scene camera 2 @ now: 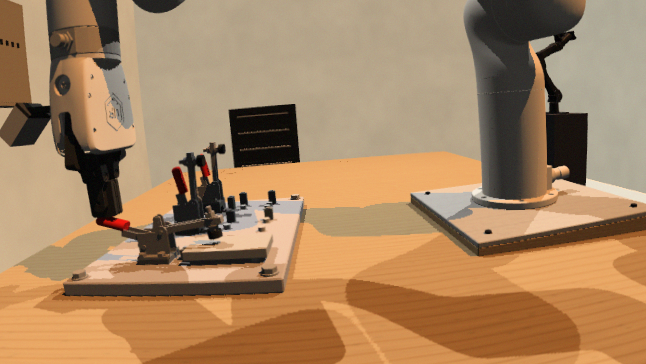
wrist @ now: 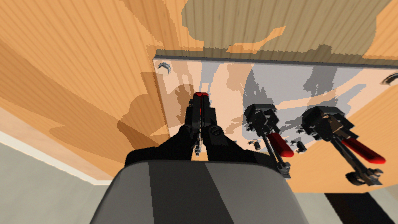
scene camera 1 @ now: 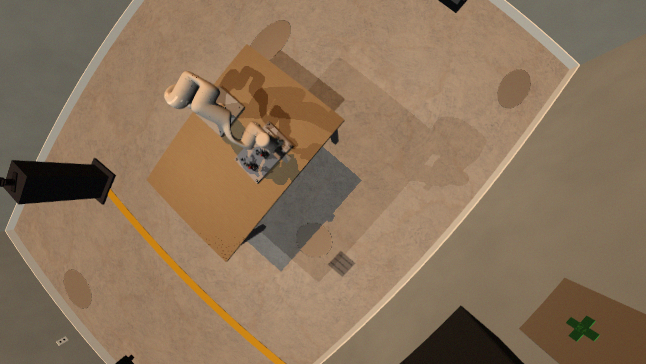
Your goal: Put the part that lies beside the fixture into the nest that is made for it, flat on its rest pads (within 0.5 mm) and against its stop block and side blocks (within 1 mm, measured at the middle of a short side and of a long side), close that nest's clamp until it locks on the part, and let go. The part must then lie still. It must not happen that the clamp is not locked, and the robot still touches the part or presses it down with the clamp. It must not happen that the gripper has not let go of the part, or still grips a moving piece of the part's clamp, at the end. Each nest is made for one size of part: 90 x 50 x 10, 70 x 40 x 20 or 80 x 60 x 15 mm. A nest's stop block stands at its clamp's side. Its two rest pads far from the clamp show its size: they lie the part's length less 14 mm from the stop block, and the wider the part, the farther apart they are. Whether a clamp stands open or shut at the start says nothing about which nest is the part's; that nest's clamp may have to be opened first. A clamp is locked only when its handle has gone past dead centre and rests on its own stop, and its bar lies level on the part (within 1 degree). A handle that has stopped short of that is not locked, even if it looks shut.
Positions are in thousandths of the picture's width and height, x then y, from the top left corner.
Labels:
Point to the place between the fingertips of my gripper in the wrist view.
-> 504, 471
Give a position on a fixture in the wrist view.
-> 742, 395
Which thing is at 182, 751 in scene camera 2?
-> A fixture.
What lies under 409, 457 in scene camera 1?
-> A fixture.

